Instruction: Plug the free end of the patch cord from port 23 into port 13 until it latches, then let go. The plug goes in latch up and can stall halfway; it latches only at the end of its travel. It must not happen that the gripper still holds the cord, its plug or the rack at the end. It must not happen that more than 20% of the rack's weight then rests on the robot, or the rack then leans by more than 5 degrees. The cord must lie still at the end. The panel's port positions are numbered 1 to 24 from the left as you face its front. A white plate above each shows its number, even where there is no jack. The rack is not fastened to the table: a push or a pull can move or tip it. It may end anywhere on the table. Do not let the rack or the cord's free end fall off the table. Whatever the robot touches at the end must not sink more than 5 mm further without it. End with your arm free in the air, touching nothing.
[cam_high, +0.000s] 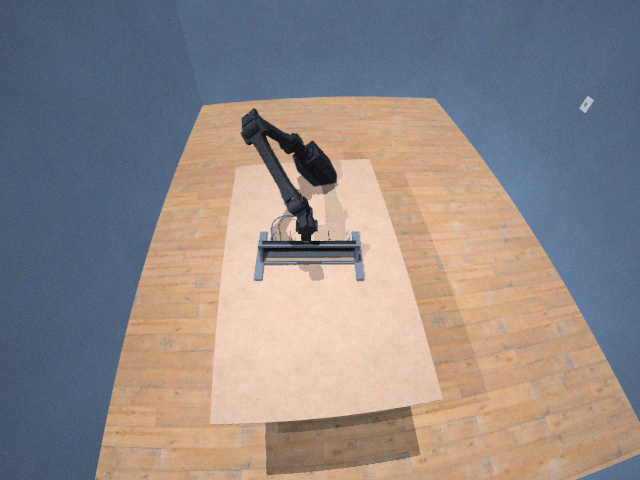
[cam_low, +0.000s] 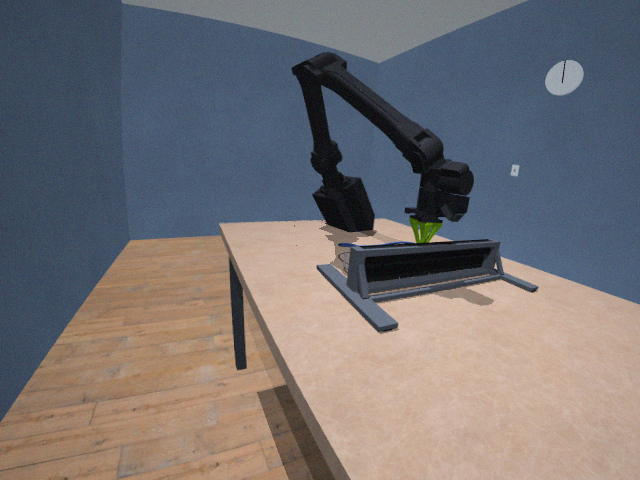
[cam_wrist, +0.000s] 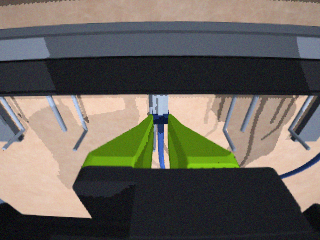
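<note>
Now: the plug 2 cm ahead of my hand.
</note>
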